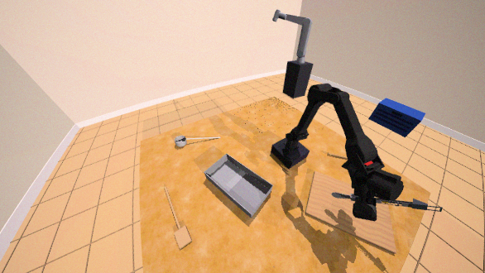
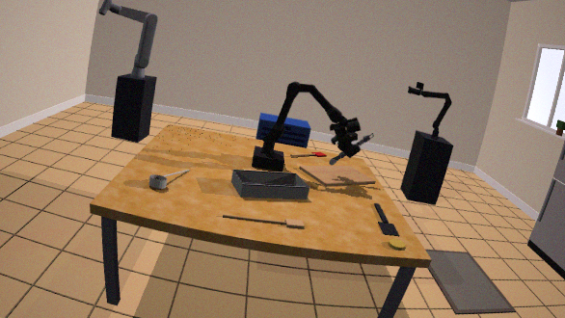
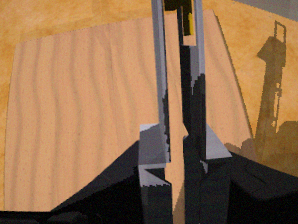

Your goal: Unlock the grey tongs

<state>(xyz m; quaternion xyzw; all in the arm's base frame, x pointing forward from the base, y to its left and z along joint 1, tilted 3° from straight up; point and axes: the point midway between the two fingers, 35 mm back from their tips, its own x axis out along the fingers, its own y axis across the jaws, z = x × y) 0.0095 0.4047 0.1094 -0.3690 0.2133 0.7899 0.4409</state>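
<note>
Now: the wooden board 3 cm behind my gripper tip, 3 cm to the right of it and 12 cm below it. Round my gripper tip: grey roasting tin (38 cm ahead, 38 cm to the right, 10 cm below); then black spatula (48 cm ahead, 14 cm to the left, 12 cm below); then red spatula (32 cm behind, 17 cm to the right, 12 cm below).
</note>
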